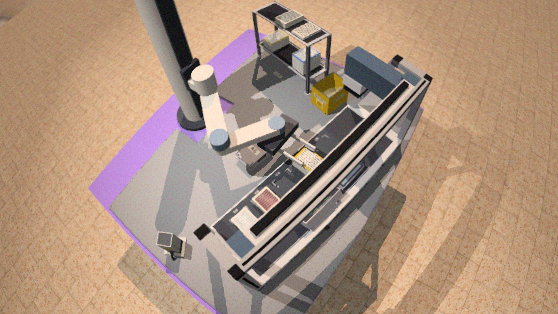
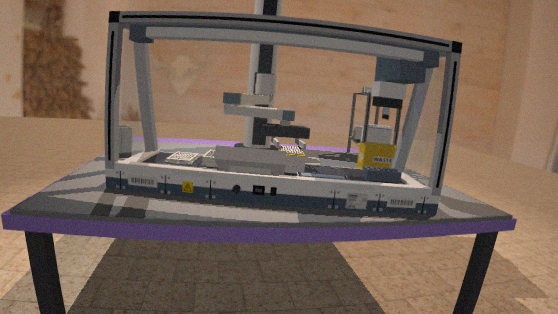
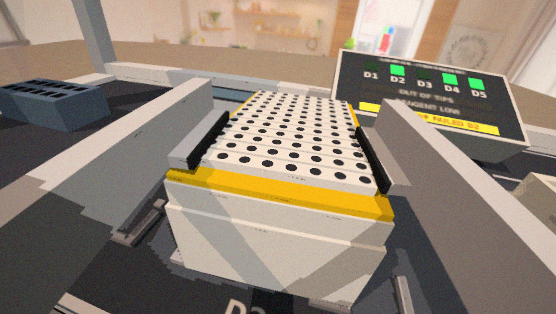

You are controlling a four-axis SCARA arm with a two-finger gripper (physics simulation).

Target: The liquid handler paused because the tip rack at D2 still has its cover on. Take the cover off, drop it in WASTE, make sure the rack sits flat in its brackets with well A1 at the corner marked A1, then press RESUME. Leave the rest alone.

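Seen in the pictures: gripper, fingertip midpoint: (image 1: pixel 308 157) (image 2: pixel 291 145) (image 3: pixel 294 107); arm's base at its link origin: (image 1: pixel 198 112).
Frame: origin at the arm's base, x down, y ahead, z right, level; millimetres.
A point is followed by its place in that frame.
The D2 tip rack (image 1: pixel 309 159) {x -133, y 698, z -26 mm} (image 2: pixel 292 150) (image 3: pixel 280 196) {x -130, y 641, z -33 mm} is white with a yellow band; its open hole grid shows, with no clear cover visible over it. My gripper (image 1: pixel 307 152) {x -143, y 692, z -30 mm} (image 2: pixel 289 144) {x -143, y 692, z -30 mm} (image 3: pixel 294 107) {x -143, y 692, z -30 mm} is open, its black pads along the two long sides of the rack's top, and holds nothing. Corner mark A1 and full seating in the brackets cannot be made out. The yellow WASTE bin (image 1: pixel 329 101) {x -118, y 603, z -361 mm} (image 2: pixel 375 156) stands at the deck's end; its contents are unclear. The dark status panel (image 3: pixel 425 100) {x -124, y 808, z 114 mm} shows D2, D4 and D5 lit green and a yellow bar reading "FAILED D2". No RESUME label is legible.
A gantry beam (image 1: pixel 330 160) {x -523, y 853, z 130 mm} (image 2: pixel 300 26) {x -493, y 933, z 32 mm} spans the deck, with a blue-grey head (image 1: pixel 372 70) {x -500, y 794, z -302 mm} (image 2: pixel 400 70) near WASTE. A red rack (image 1: pixel 266 199) {x -93, y 643, z 211 mm} and a white rack (image 1: pixel 245 219) {x -75, y 619, z 329 mm} sit on the deck. A blue block (image 2: pixel 381 173) (image 3: pixel 75 107) {x -87, y 785, z -268 mm} lies beyond. A shelf unit (image 1: pixel 308 70) {x -198, y 443, z -420 mm} stands behind.
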